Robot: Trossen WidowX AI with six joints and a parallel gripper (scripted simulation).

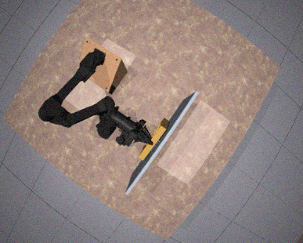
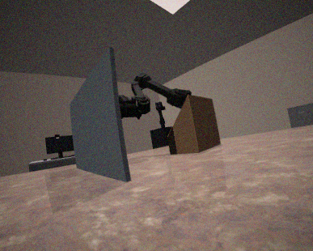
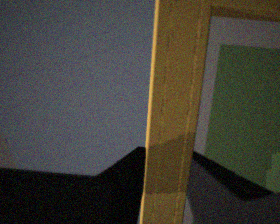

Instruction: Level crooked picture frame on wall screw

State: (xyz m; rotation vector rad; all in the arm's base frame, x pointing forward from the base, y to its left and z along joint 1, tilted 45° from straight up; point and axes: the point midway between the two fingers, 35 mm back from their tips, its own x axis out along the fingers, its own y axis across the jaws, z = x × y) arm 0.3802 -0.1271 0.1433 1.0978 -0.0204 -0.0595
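My gripper tip is now 10 mm to the right of the picture frame and 50 mm above it. The rest, counted from my gripper tip: blue-grey wall panel 20 mm ahead, 20 mm to the left, 60 mm below.
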